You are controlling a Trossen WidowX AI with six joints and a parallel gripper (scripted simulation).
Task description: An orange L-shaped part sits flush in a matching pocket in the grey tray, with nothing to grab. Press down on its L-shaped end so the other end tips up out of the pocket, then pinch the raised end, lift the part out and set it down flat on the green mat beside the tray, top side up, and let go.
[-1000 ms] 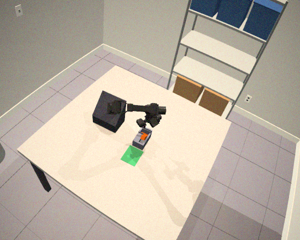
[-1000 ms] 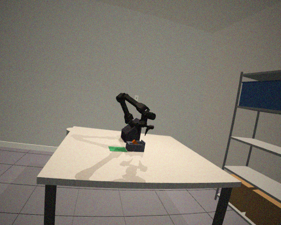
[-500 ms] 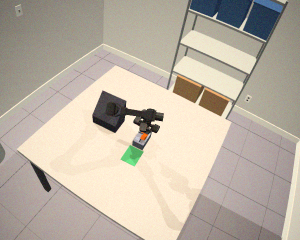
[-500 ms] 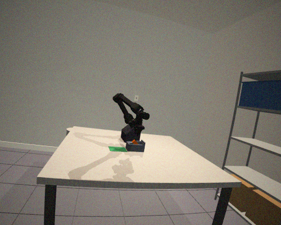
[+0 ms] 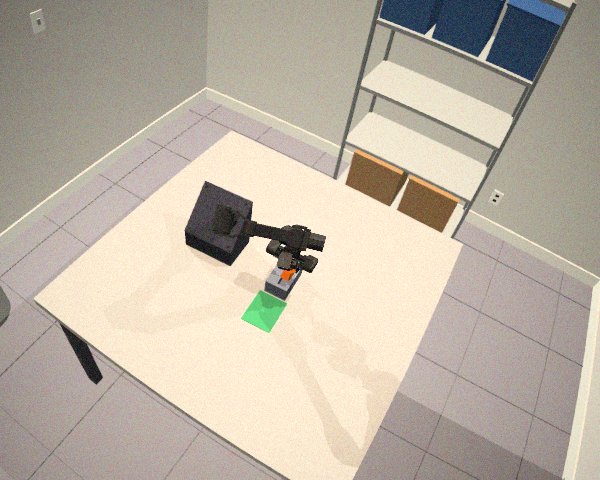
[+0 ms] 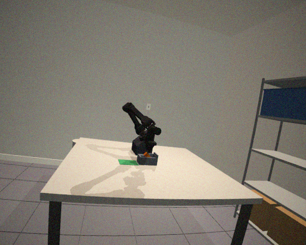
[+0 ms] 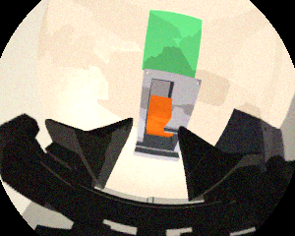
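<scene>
The orange L-shaped part is 7 cm below my gripper tip, 3 cm to the left of it and 2 cm behind it. The rest, counted from my gripper tip: green mat: 15 cm to the right, 12 cm below.
</scene>
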